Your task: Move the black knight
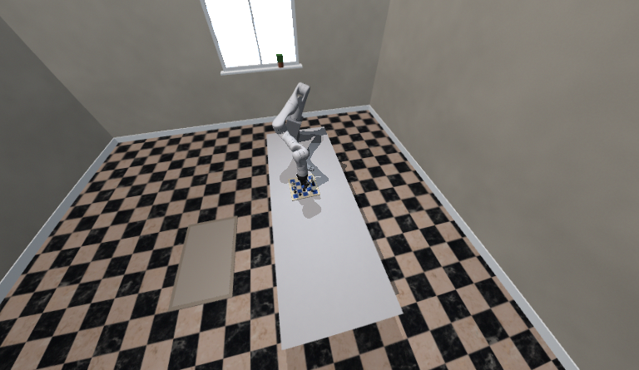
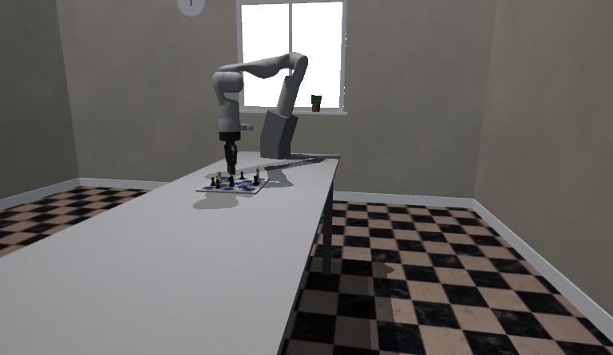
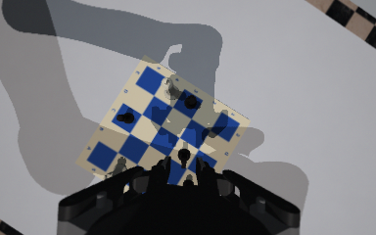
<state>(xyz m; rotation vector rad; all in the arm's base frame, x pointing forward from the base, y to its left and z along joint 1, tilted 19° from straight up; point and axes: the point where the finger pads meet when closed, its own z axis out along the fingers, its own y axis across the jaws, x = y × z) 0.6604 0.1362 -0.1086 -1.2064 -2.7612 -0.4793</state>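
Right now the blue-and-cream chessboard is 7 cm below my hand, 4 cm behind it and 1 cm to the right of it.
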